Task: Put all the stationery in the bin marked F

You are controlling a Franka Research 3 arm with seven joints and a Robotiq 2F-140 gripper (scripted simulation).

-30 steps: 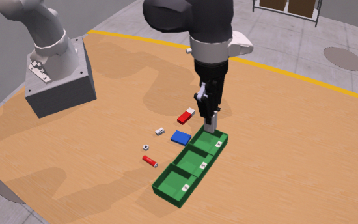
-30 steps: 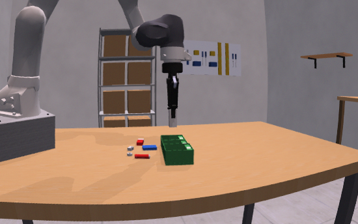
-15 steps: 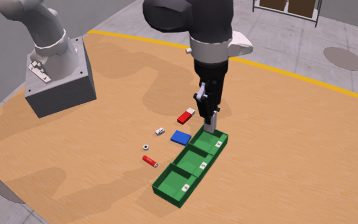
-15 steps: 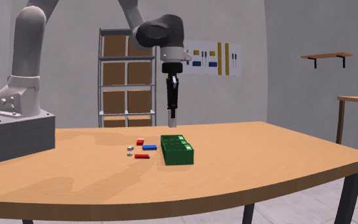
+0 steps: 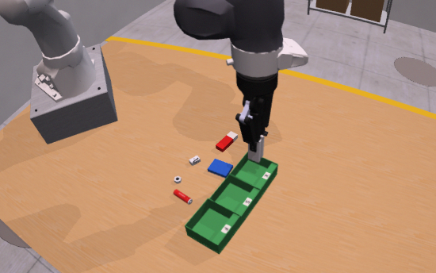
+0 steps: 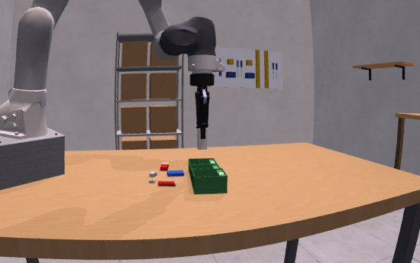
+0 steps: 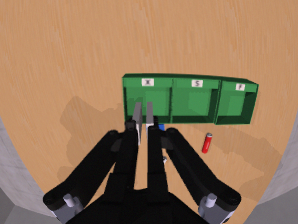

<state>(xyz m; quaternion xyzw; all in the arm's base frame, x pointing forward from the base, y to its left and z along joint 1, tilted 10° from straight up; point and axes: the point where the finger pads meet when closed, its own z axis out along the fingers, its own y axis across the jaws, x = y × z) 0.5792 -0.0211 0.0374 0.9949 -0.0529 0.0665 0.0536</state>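
My gripper is now 11 cm past the eraser, 9 cm to the right of it and 10 cm above it. Round my hand: flat blue block: 9 cm behind, 1 cm to the right, 11 cm below; green three-compartment bin: 1 cm behind, 9 cm to the right, 9 cm below; white sharpener-like piece: 16 cm behind, 1 cm to the right, 10 cm below.
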